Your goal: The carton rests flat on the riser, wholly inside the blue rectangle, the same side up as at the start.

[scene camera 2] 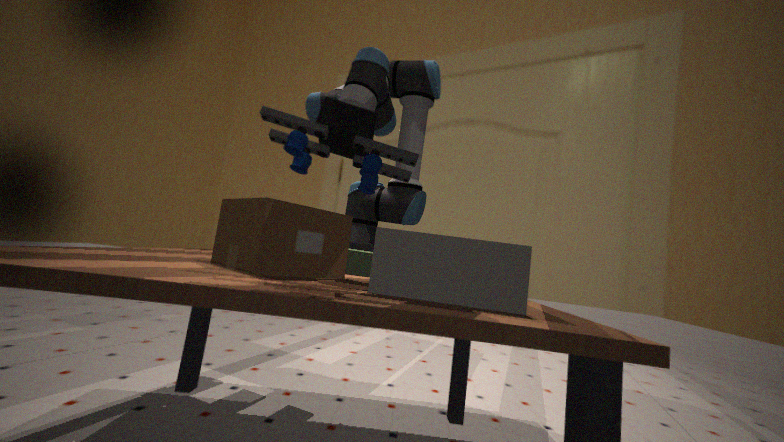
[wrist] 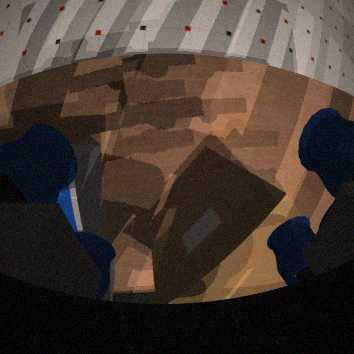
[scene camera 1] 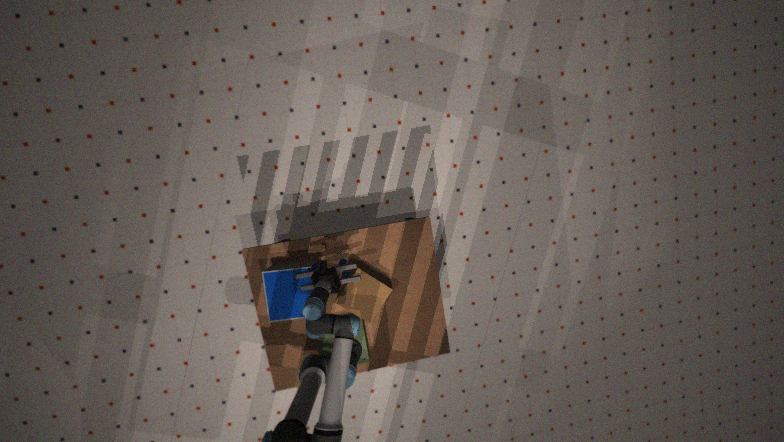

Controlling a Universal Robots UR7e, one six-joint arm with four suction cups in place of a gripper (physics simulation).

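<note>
My suction head (scene camera 2: pixel 297 141) holding nothing. Brown carton (scene camera 2: pixel 259 236), cup 270 mm from the middle of the carton. Grey riser (scene camera 2: pixel 489 275) on the table. My suction head (wrist: pixel 45 161) visible again. Brown carton (wrist: pixel 216 249) likewise. Brown carton (scene camera 1: pixel 364 298) there too.
</note>
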